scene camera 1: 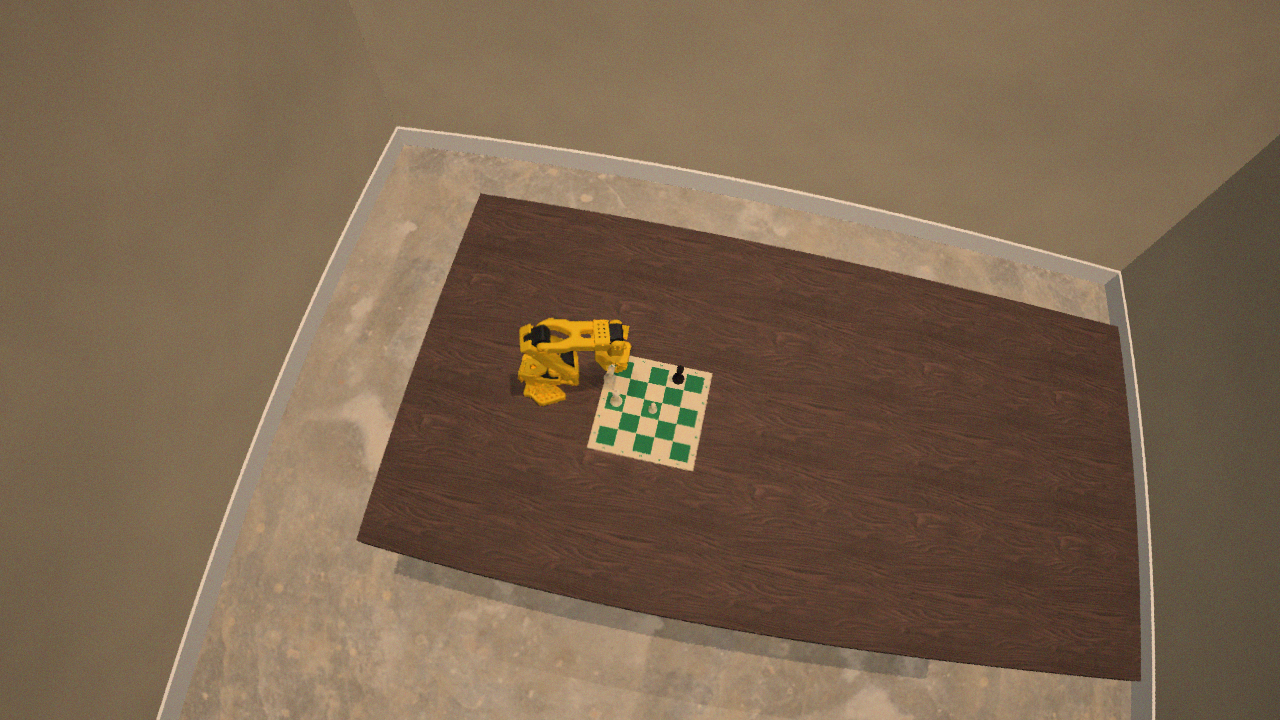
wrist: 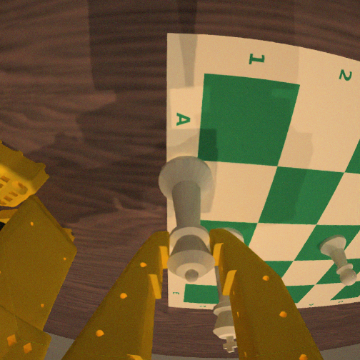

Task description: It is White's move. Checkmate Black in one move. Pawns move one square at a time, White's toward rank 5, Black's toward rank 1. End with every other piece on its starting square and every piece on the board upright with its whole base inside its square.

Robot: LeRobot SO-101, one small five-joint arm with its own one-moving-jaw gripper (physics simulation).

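Frame: origin at the arm's base, x ahead, y left, z up, level; millimetres.
Where they show: hand, its tool point: [scene camera 1: 608, 369]; arm's base, origin of its link: [scene camera 1: 557, 383].
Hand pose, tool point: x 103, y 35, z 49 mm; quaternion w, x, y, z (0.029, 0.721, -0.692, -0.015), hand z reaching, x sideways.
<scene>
Each offset is from my tool point to the top centre of the thing. Level surfaces: height alone.
My gripper [scene camera 1: 613, 368] [wrist: 191, 244] is shut on a white piece with a round knob on top, probably the queen @[dx +6, dy -2, dz +12 mm] [scene camera 1: 609, 378] [wrist: 186, 205]. The jaws press on both sides of its head. In the wrist view its round base shows beside B1 and over the board's left margin; whether it is raised I cannot tell. The white king @[dx +28, dy -49, dz +21 mm] [scene camera 1: 615, 400] [wrist: 224, 324] stands upright on C1, partly hidden by the right jaw in the wrist view. A white pawn @[dx +106, dy -51, dz -11 mm] [scene camera 1: 652, 408] [wrist: 345, 272] stands on C3. A black piece @[dx +145, dy +27, dz +21 mm] [scene camera 1: 678, 376] stands on A4 in the scene view.
The green and cream board @[dx +103, dy -52, dz -43 mm] [scene camera 1: 622, 450] [wrist: 225, 52] lies on the dark wooden table @[dz -49 mm] [scene camera 1: 850, 447] [wrist: 120, 145]. The yellow arm [scene camera 1: 572, 334] reaches over from the rank 1 side. The king is close beside the right jaw in the wrist view.
</scene>
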